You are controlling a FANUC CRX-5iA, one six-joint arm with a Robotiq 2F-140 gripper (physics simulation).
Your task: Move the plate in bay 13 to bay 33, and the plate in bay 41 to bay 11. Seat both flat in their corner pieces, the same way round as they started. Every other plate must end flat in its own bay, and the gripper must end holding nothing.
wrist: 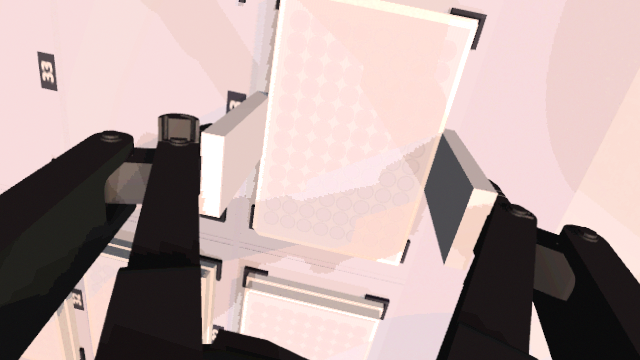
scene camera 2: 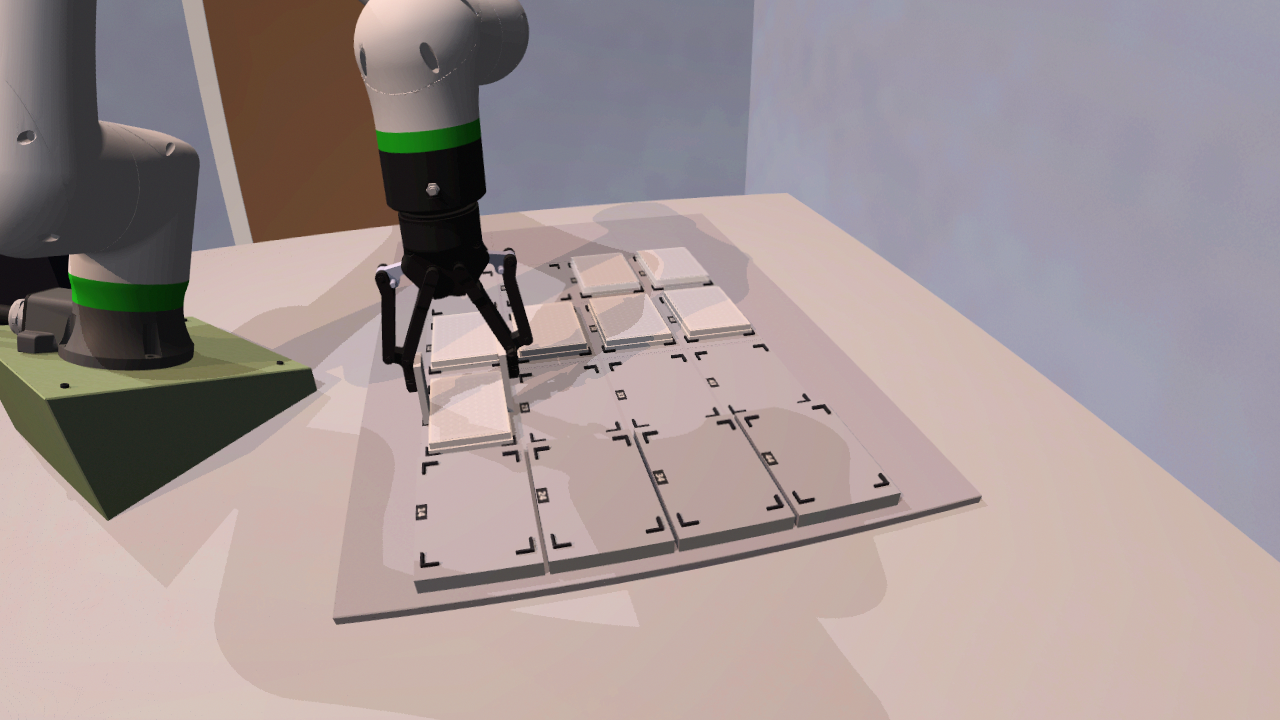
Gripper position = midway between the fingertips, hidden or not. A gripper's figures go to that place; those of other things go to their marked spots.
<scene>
My gripper (scene camera 2: 468, 410): 0.75 m from the lens. A bay 11 (scene camera 2: 450, 305) is 1.00 m from the lens. A bay 21 (scene camera 2: 539, 284) is 1.04 m from the lens.
</scene>
